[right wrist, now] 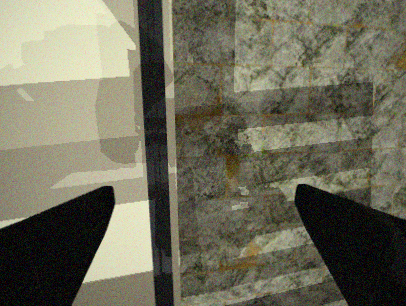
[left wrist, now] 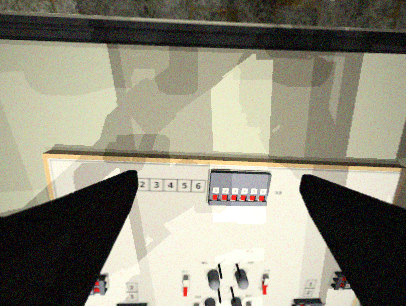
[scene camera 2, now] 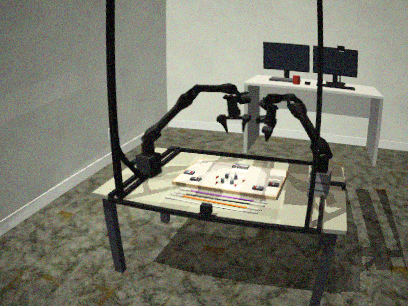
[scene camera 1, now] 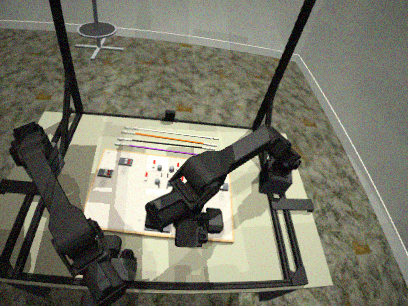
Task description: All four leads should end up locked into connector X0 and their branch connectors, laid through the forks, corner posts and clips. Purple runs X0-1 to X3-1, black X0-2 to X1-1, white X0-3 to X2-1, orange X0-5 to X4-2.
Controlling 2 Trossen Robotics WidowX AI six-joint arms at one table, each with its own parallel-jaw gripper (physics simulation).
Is my left gripper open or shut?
Open.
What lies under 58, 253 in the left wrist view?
My left gripper.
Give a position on a harness board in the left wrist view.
171, 231
